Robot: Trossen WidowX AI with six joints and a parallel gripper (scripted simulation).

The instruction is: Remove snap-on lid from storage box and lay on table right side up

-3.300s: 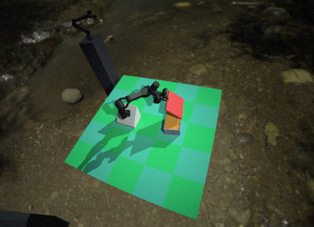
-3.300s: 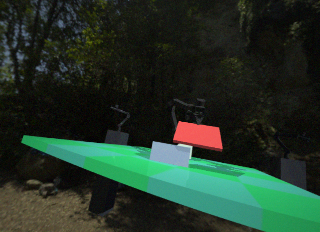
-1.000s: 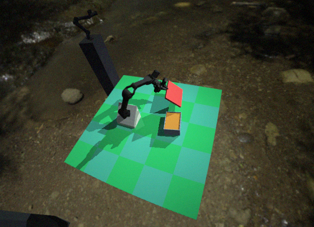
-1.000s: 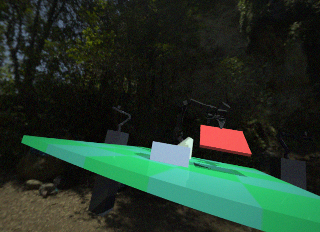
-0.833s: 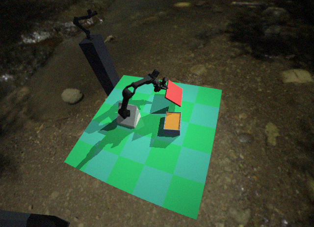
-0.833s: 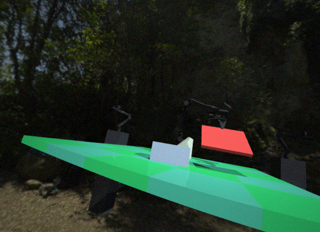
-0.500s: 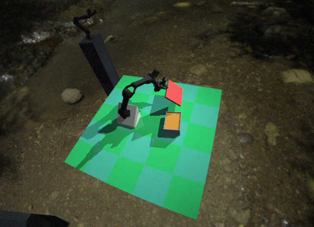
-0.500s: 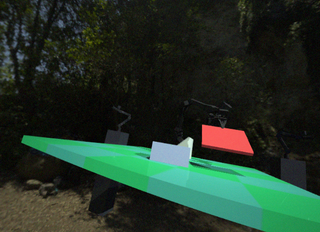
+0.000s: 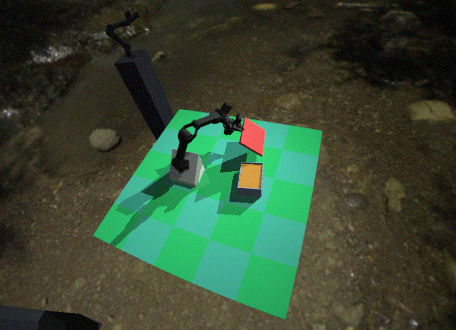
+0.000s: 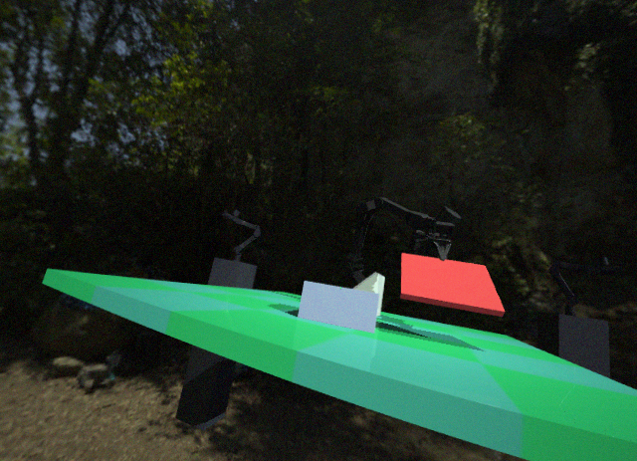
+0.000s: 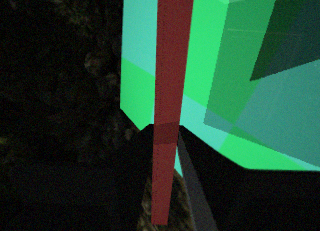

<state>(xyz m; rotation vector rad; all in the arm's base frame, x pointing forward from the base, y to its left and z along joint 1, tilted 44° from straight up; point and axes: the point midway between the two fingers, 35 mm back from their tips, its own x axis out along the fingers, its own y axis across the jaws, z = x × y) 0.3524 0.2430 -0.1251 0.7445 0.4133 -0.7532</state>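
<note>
My gripper tip is 60 mm short of the red lid and 50 mm above it. Round my gripper tip: storage box: 270 mm to the right, 170 mm below, 90 mm ahead.
</note>
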